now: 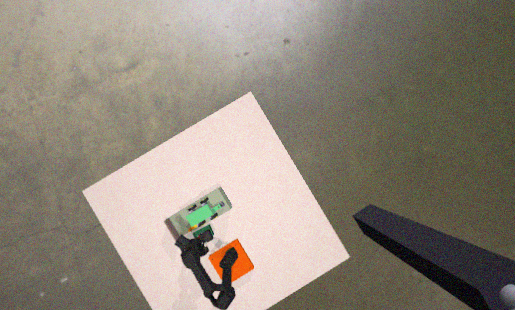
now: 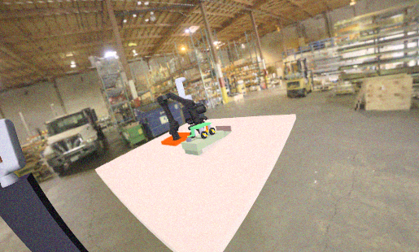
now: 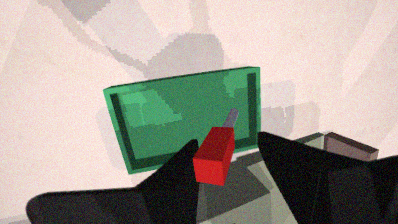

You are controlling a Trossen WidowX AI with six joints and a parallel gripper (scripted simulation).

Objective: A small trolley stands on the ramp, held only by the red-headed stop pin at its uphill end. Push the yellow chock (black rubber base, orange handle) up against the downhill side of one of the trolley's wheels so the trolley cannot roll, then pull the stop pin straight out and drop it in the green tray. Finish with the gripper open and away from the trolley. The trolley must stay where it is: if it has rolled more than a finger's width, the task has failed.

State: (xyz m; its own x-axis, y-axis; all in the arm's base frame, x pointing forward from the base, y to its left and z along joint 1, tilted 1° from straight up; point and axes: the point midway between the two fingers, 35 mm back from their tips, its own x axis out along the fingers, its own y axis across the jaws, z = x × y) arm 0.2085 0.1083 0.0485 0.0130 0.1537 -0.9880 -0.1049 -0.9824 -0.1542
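The green tray is 1 cm behind my gripper tip, 2 cm to the right of it and 6 cm below it. From my gripper tip the other things lie so: grey-green ramp 13 cm ahead, 7 cm to the left, 6 cm below; then yellow chock 8 cm ahead, 3 cm to the right, 3 cm above; then red-headed stop pin 1 cm below.
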